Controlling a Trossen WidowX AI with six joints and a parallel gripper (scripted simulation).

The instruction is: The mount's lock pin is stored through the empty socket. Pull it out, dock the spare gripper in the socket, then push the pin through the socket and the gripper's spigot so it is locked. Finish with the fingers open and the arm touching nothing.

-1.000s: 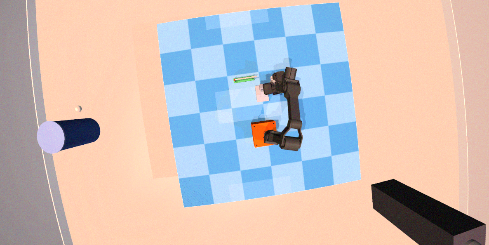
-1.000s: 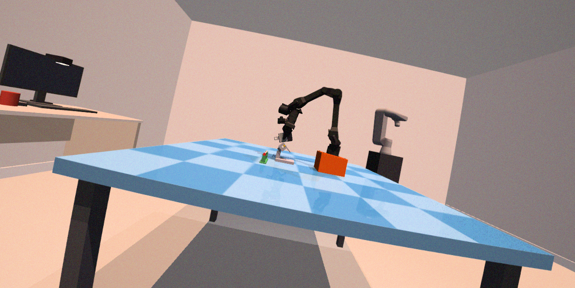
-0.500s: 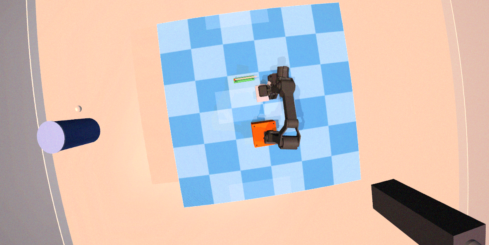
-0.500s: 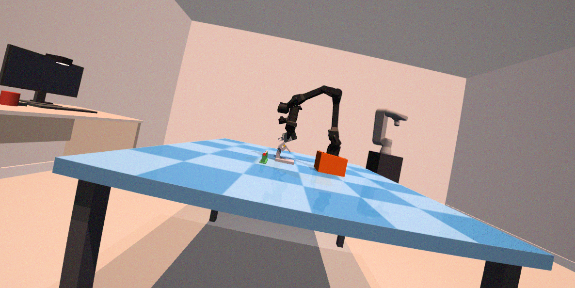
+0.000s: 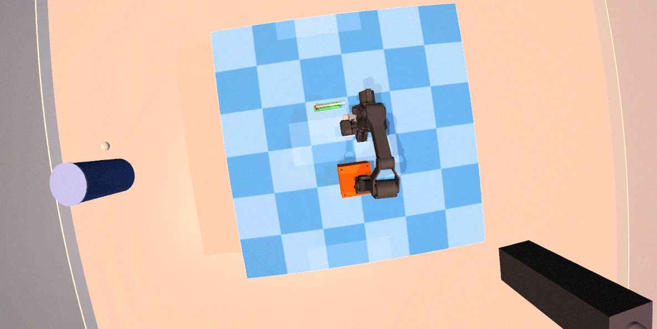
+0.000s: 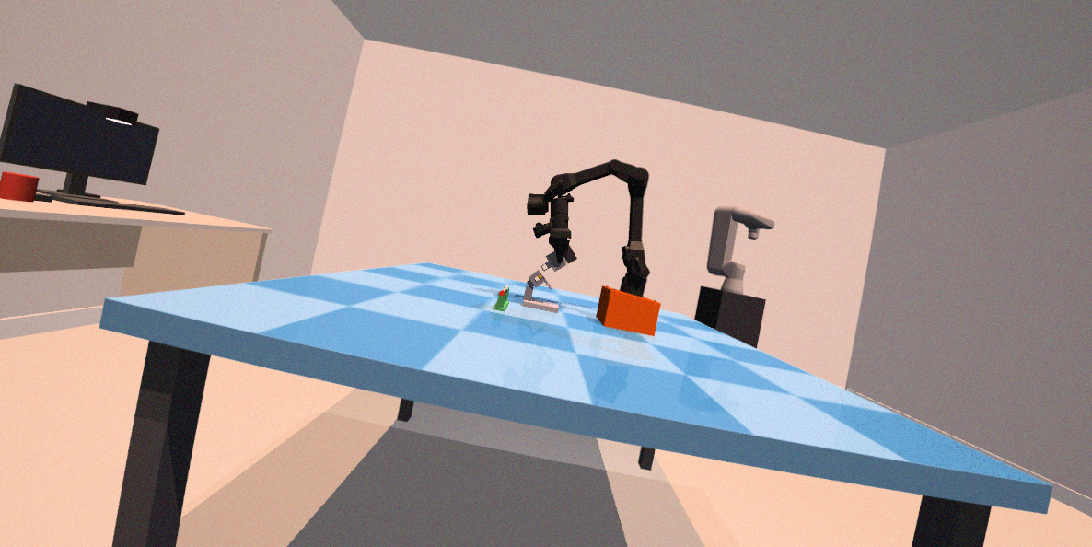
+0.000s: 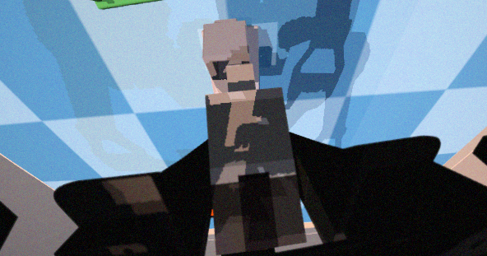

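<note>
Now: gripper tip 14 cm short of the green cradle, 11 cm to the right of it and 12 cm above it. Also, from my gripper tip: spare gripper 1 cm ahead, 1 cm above.
</note>
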